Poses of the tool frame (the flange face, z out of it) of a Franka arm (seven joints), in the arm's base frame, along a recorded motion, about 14 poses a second.
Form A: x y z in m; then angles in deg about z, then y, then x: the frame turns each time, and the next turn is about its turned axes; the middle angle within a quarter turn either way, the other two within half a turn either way.
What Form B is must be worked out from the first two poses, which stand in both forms.
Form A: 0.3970 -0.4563 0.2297 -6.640 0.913 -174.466
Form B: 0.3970 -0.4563 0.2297 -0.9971 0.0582 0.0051 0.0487
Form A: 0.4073 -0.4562 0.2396 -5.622 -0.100 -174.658
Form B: 0.4073 -0.4562 0.2396 -0.9977 0.0489 -0.0032 0.0465
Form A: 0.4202 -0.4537 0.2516 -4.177 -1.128 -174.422
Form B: 0.4202 -0.4537 0.2516 -0.9981 0.0359 -0.0116 0.0483
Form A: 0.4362 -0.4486 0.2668 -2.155 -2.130 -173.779
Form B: 0.4362 -0.4486 0.2668 -0.9982 0.0178 -0.0196 0.0539
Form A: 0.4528 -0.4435 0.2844 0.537 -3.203 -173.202
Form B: 0.4528 -0.4435 0.2844 -0.9978 -0.0063 -0.0276 0.0594
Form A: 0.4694 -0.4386 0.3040 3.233 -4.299 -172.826
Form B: 0.4694 -0.4386 0.3040 -0.9969 -0.0305 -0.0357 0.0636
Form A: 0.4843 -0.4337 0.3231 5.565 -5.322 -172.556
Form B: 0.4843 -0.4337 0.3231 -0.9955 -0.0514 -0.0431 0.0670
